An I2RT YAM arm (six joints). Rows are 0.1 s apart.
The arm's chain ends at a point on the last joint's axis. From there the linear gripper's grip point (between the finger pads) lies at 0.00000 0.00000 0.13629 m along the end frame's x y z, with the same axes.
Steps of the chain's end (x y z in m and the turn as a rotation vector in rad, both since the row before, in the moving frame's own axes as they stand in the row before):
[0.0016, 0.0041, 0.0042, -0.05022, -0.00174, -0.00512]
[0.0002, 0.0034, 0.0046, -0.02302, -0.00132, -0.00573]
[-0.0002, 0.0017, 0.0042, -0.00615, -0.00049, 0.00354]
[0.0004, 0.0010, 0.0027, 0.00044, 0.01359, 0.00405]
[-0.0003, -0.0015, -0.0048, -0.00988, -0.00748, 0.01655]
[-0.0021, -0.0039, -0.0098, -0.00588, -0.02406, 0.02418]
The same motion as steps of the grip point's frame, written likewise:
[0.0014, 0.0109, 0.0040, -0.05022, -0.00174, -0.00512]
[0.0000, 0.0065, 0.0046, -0.02302, -0.00132, -0.00573]
[-0.0003, 0.0025, 0.0042, -0.00615, -0.00049, 0.00354]
[0.0023, 0.0009, 0.0027, 0.00044, 0.01359, 0.00405]
[-0.0013, -0.0002, -0.0048, -0.00988, -0.00748, 0.01655]
[-0.0054, -0.0031, -0.0098, -0.00588, -0.02406, 0.02418]

